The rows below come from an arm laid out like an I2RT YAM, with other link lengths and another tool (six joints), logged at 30 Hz.
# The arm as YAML. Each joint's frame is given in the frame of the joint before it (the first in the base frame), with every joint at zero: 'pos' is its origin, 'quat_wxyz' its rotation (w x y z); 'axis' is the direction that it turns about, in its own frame. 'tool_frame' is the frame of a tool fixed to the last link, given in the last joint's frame.
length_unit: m
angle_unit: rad
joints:
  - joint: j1
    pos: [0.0, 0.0, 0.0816]
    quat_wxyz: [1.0, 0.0, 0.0, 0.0]
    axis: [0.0, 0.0, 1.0]
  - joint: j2
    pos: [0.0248, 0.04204, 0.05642]
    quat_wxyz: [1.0, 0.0, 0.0, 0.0]
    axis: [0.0, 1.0, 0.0]
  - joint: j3
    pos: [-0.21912, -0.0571, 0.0]
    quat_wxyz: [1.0, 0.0, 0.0, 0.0]
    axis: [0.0, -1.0, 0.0]
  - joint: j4
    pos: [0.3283, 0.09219, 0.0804]
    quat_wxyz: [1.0, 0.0, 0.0, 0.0]
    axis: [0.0, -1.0, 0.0]
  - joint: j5
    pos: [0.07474, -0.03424, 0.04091]
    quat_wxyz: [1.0, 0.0, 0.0, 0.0]
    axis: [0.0, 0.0, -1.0]
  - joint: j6
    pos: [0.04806, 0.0, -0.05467]
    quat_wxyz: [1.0, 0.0, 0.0, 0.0]
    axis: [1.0, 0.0, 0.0]
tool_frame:
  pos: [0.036, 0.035, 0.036]
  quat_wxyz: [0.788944, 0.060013, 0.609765, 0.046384]
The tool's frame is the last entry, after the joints.
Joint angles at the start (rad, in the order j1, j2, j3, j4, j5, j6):
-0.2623 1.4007 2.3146 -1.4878 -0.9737 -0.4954
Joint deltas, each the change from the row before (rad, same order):
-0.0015 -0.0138 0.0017 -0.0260 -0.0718 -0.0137
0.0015 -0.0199 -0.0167 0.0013 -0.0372 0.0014
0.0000 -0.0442 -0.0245 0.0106 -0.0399 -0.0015
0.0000 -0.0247 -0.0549 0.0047 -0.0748 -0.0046
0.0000 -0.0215 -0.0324 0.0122 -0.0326 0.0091
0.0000 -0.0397 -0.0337 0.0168 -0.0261 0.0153
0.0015 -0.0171 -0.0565 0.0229 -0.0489 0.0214
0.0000 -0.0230 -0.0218 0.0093 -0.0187 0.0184
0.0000 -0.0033 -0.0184 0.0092 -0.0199 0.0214
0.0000 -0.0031 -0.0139 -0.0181 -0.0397 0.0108
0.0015 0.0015 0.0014 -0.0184 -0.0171 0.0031
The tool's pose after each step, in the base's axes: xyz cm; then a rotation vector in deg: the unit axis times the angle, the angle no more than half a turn. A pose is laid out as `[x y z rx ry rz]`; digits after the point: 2 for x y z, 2 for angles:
[21.01 8.80 62.36 -30.65 89.53 42.95]
[20.21 9.04 62.55 -31.48 88.26 45.00]
[18.49 9.48 62.96 -33.20 85.71 46.19]
[18.19 9.48 62.66 -34.08 84.36 50.99]
[17.85 9.52 62.59 -34.28 83.53 53.02]
[16.77 9.75 62.69 -34.77 82.20 54.17]
[17.21 9.53 62.25 -34.20 81.91 58.15]
[16.66 9.62 62.28 -34.06 81.44 59.41]
[16.94 9.49 62.17 -33.24 81.68 61.39]
[16.85 9.39 62.09 -32.43 81.82 64.86]
[16.71 9.39 62.12 -31.96 82.02 66.58]

